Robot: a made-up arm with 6 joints.
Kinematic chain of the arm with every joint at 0, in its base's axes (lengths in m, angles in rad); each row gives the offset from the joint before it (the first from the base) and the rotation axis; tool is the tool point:
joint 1: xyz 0 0 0.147 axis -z
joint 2: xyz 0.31 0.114 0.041 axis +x
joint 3: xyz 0 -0.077 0.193 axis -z
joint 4: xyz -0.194 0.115 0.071 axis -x
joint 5: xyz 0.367 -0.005 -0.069 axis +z
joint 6: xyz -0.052 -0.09 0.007 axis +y
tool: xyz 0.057 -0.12 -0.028
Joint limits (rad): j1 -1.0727..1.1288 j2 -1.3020..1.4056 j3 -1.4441..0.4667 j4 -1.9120..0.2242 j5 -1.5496..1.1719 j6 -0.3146..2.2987
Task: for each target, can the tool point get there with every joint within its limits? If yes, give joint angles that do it. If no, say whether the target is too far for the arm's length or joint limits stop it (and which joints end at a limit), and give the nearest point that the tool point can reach.
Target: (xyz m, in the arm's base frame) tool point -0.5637 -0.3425 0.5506
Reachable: no: joint limits stop it (at a limit: joint 1, joint 3, joint 4, joint 5) | nearest point -0.1639 -0.2316 0.3581 | short by 0.457 m
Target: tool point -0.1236 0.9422 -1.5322
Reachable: no: too far | nearest point -0.0720 0.5486 -0.1097 | short by 1.477 m
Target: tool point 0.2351 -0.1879 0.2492
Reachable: yes | joints 0.9619 0.5662 -0.9940 -0.8605 -0.5901 0.0045
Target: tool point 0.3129 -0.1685 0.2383
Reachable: yes | joints 0.6682 0.6880 0.3124 -0.6890 -0.6339 0.9117
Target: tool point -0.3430 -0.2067 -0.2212
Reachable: no: joint limits stop it (at a limit: joint 1, joint 2, joint 3, joint 4, joint 6) | nearest point -0.1606 -0.2126 0.1322 | short by 0.398 m
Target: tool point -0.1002 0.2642 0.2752
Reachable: yes | joints -0.8816 -0.8847 -0.9026 -1.0487 -1.2169 0.6607
